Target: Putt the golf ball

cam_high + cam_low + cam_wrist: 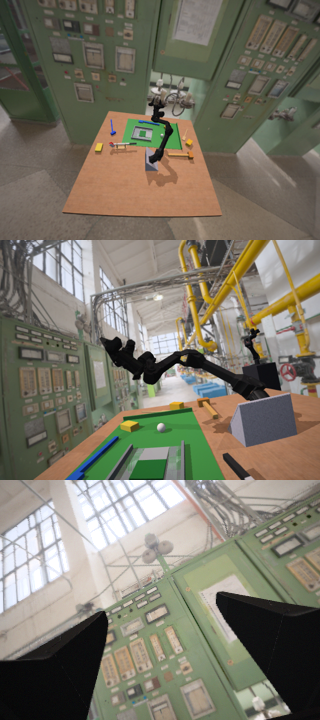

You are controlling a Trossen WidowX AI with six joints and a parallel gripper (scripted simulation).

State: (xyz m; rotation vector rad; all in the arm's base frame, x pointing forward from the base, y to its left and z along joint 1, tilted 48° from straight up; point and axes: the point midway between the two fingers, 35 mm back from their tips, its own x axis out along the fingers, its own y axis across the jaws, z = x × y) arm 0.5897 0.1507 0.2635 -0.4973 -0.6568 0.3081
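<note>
The red putter is 35 cm behind my gripper tip, 38 cm to the left of it and 40 cm below it. From my gripper tip the other things lie so: wooden stand: 35 cm behind, 40 cm to the left, 43 cm below; then green mat: 12 cm behind, 46 cm below; then white golf ball: 19 cm behind, 10 cm to the right, 44 cm below.
</note>
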